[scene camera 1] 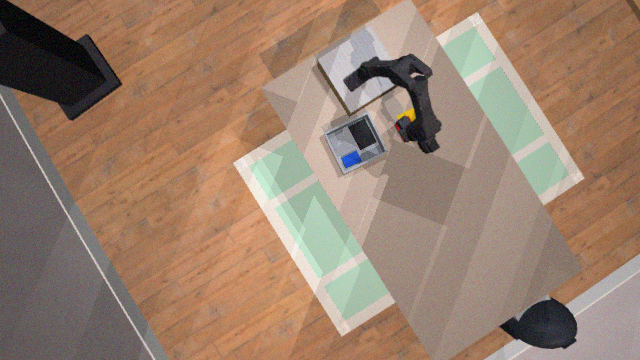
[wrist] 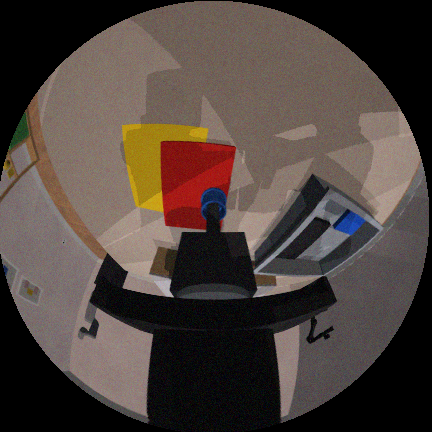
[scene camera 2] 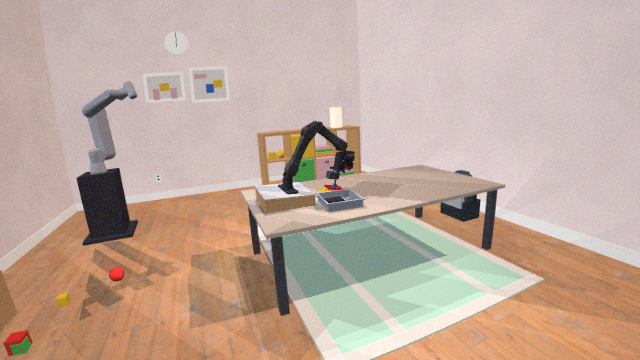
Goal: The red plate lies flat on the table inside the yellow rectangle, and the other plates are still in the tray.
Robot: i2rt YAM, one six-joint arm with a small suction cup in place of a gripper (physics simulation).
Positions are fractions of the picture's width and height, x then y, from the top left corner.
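Wrist view: my suction cup (wrist: 0.49,0.45) holds a red plate (wrist: 0.43,0.39), and the red plate is clear of everything else. A yellow rectangle (wrist: 0.33,0.33) is visible, as is a black plate (wrist: 0.73,0.52), which rests on a grey tray (wrist: 0.74,0.46). Scene camera 1: the grey tray (scene camera 1: 0.53,0.39) is visible. Scene camera 2: the grey tray (scene camera 2: 0.55,0.56) is visible here as well.
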